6 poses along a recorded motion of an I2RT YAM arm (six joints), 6.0 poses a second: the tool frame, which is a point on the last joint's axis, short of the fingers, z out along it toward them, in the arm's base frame.
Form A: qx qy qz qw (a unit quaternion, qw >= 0); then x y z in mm.
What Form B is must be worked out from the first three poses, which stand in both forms.
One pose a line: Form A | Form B
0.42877 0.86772 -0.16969 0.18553 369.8 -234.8 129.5 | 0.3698 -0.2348 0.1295 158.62 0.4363 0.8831 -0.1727
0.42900 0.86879 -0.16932 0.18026 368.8 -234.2 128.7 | 0.3688 -0.2342 0.1287 159.23 0.4361 0.8833 -0.1721
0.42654 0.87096 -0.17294 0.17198 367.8 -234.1 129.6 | 0.3678 -0.2341 0.1296 160.19 0.4330 0.8841 -0.1756
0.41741 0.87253 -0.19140 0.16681 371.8 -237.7 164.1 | 0.3718 -0.2377 0.1641 160.80 0.4233 0.8849 -0.1941
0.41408 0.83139 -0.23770 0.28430 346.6 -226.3 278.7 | 0.3466 -0.2263 0.2787 146.97 0.4319 0.8672 -0.2479
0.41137 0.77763 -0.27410 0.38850 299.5 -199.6 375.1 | 0.2995 -0.1996 0.3751 134.28 0.4464 0.8439 -0.2975
